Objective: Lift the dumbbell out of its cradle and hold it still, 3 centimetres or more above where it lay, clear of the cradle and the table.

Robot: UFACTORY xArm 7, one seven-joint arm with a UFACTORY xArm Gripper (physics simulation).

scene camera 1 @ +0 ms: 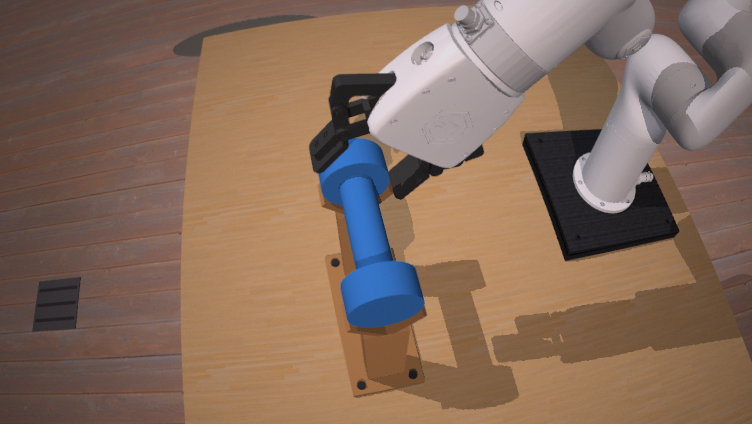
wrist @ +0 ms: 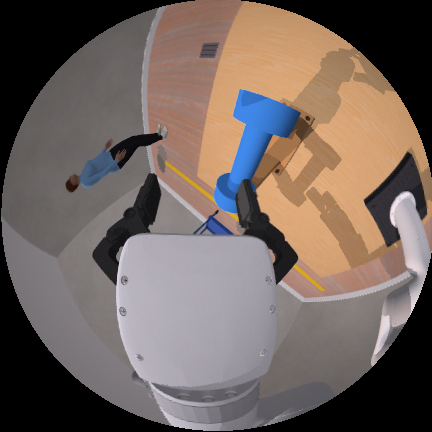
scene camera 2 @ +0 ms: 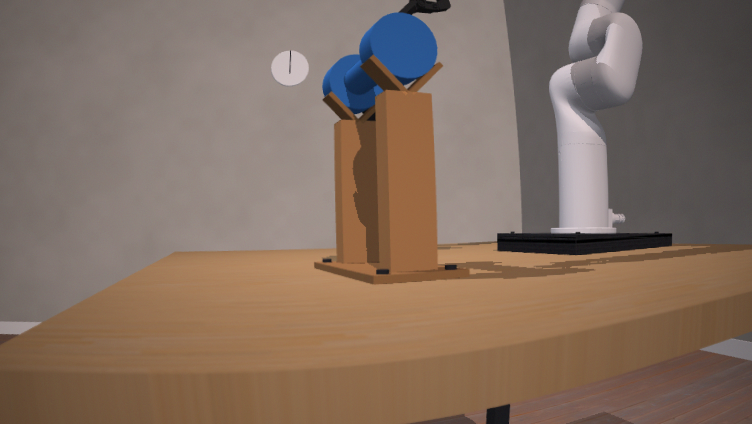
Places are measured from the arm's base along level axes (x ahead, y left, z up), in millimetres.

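Where they show: gripper, between the fingertips: [scene camera 1: 355, 173] [wrist: 198, 184]; arm's base, origin of its link: [scene camera 1: 603, 183] [scene camera 2: 583, 233].
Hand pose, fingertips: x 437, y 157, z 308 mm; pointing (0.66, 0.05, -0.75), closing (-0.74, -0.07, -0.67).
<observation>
Things, the pixels of their top centre, and the offset from my fingertips. Level surfaces: height alone.
- blue dumbbell, centre of its top: [scene camera 1: 365, 210] [scene camera 2: 372, 40] [wrist: 234, 167] dy +1, dx -7, dz -59 mm
- tall brown cradle, centre of its top: [scene camera 1: 368, 244] [scene camera 2: 376, 80] [wrist: 250, 159] dy +8, dx -7, dz -114 mm
- wooden table, height of its surface: dz -336 mm
A blue dumbbell [scene camera 1: 364, 221] [scene camera 2: 402, 44] [wrist: 252, 150] lies level in the V-shaped rests of a tall brown cradle [scene camera 1: 387, 352] [scene camera 2: 408, 184] [wrist: 290, 150], one head on each post. My gripper [scene camera 1: 359, 179] [wrist: 198, 184] is open and empty, near the dumbbell's far head as scene camera 1 shows it. There one finger overlaps that head's left side and the other is right of it. In the wrist view the right finger overlaps the lower head, and the handle is beyond it, not between the fingers. Whether a finger touches the head I cannot tell. In scene camera 2 a black gripper part shows at the top edge.
The cradle is bolted to the wooden table [scene camera 1: 252, 210] [scene camera 2: 210, 316] [wrist: 280, 40]. The arm's black base plate [scene camera 1: 558, 210] [scene camera 2: 531, 243] [wrist: 380, 200] is to the right of the cradle. A person [wrist: 97, 167] and a blue object [wrist: 215, 225] show beyond the table in the wrist view.
</observation>
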